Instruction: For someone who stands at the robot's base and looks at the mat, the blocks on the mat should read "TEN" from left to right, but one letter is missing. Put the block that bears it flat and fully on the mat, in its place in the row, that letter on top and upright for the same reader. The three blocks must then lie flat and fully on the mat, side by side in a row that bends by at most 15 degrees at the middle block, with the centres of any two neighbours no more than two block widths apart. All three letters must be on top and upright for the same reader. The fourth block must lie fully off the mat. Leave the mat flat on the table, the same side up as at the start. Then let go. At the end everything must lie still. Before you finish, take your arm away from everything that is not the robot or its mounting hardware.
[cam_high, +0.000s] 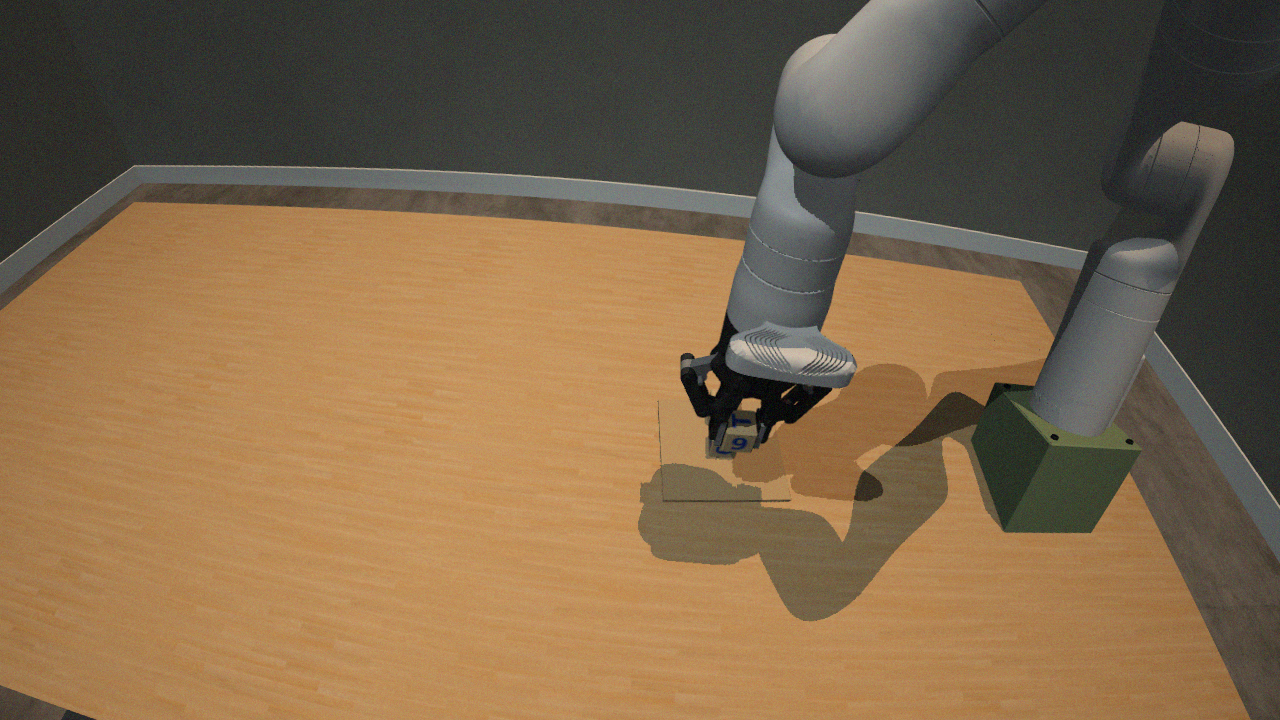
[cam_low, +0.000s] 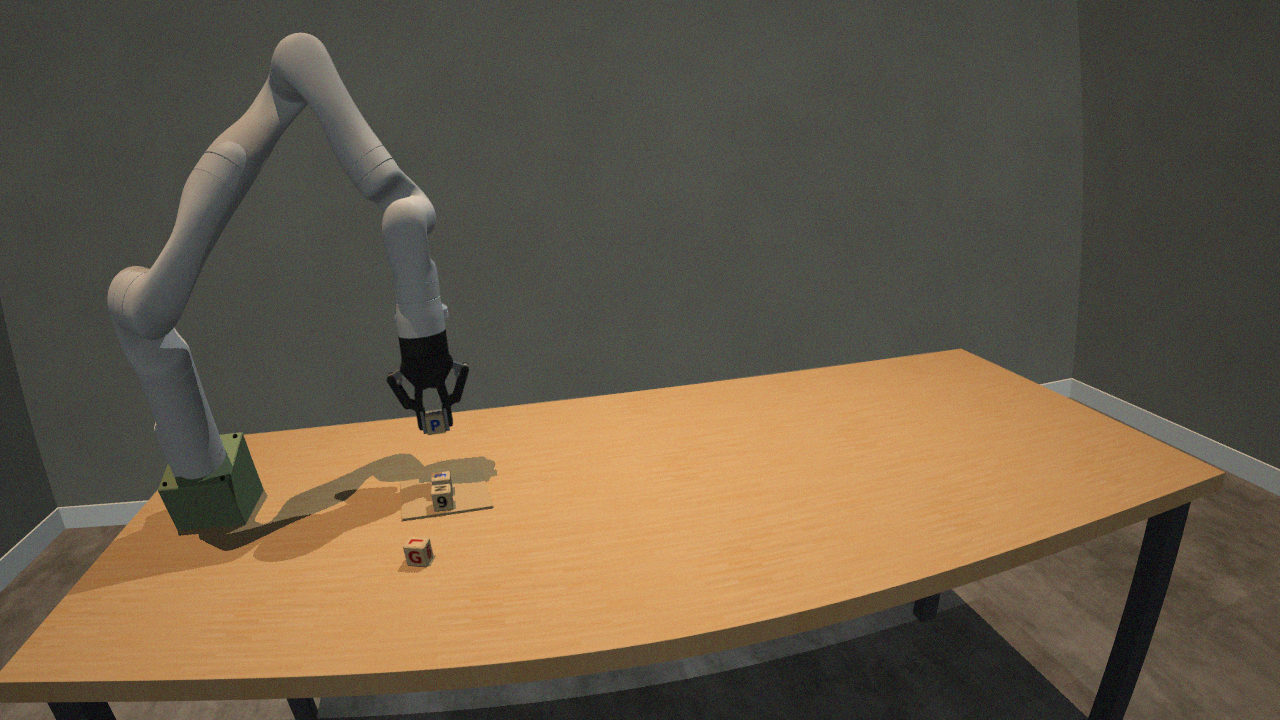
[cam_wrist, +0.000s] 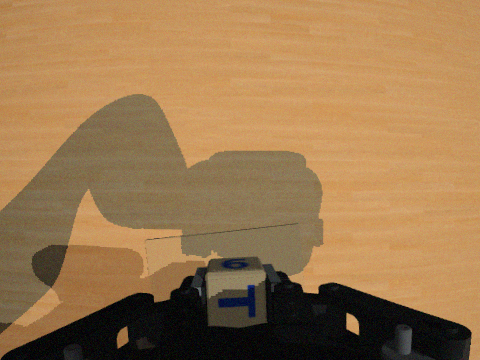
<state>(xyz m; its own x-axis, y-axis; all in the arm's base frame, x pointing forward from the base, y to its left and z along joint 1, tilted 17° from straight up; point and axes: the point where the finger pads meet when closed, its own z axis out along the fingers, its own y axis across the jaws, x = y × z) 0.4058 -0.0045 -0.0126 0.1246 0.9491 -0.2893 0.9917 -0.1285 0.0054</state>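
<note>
Right now the E block is 9 cm below my hand, 5 cm to the right of it and 1 cm behind it. Also, from my hand: N block: 10 cm to the right, 9 cm below, 2 cm behind; tan mat: 10 cm below, 5 cm to the right, 1 cm behind.
</note>
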